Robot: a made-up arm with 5 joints.
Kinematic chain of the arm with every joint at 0, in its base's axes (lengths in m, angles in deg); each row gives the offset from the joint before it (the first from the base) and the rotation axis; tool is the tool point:
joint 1: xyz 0 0 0.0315 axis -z
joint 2: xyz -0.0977 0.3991 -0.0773 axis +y
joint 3: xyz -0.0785 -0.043 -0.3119 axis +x
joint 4: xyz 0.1 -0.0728 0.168 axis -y
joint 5: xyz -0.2 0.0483 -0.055 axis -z
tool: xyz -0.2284 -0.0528 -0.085
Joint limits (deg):
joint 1: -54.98..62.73
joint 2: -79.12..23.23
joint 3: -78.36..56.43
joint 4: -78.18..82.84
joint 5: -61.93..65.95
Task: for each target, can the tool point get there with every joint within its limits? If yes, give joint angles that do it. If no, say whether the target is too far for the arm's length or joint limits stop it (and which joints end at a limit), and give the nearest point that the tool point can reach.
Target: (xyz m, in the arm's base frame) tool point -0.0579 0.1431 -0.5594
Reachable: yes | joints -0.90 -4.96 -9.99 66.43 -26.48
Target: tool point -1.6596 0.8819 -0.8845
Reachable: no: too far | nearest point -0.8210 0.4363 -0.3764 | short by 1.077 m
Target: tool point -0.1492 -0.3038 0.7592
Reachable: no: joint limits stop it (at a limit: joint 1, joint 2) | nearest point -0.2434 -0.1050 0.2240 | short by 0.579 m
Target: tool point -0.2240 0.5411 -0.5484
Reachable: yes | joints -0.73 9.43 31.10 64.19 33.03
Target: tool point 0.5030 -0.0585 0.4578
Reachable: no: joint limits stop it (at a limit: joint 2, joint 4, joint 5) | nearest point 0.4304 -0.0501 -0.0126 | short by 0.476 m
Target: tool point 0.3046 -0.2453 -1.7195
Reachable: no: too far | nearest point 0.3088 0.0902 -0.6305 | short by 1.139 m
